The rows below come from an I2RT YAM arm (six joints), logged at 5 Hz.
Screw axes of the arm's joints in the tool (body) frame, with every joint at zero. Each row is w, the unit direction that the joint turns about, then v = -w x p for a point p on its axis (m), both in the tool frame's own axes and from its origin. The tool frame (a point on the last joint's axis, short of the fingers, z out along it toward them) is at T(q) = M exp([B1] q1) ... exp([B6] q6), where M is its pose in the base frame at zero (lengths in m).
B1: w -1 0 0 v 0 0.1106 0
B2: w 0 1 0 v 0.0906 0 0.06
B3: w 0 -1 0 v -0.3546 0 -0.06
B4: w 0 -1 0 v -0.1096 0 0
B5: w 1 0 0 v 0 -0.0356 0
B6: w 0 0 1 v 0 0 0
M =
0 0 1 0.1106
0 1 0 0
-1 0 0 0.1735
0 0 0 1
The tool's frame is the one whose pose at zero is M.
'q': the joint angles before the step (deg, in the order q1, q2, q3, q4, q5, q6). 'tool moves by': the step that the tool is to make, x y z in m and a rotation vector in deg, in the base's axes. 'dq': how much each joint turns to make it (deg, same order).
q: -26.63 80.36 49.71 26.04 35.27 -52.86
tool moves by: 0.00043 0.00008 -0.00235 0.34 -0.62 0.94
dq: -0.05 0.17 -0.43 0.66 -1.03 0.61
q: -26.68 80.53 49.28 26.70 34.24 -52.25
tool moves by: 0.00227 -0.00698 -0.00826 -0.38 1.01 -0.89
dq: -0.91 1.90 -0.31 2.03 0.04 -0.97
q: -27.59 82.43 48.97 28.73 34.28 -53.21
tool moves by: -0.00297 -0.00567 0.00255 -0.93 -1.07 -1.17
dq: -1.12 0.09 0.00 1.69 0.07 -0.38
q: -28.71 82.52 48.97 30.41 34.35 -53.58
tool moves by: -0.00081 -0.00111 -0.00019 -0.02 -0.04 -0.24
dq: -0.24 0.00 -0.06 0.11 0.00 0.00
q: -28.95 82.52 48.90 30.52 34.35 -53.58
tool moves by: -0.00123 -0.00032 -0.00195 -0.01 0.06 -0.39
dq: -0.13 -0.02 -0.48 0.42 0.26 -0.03
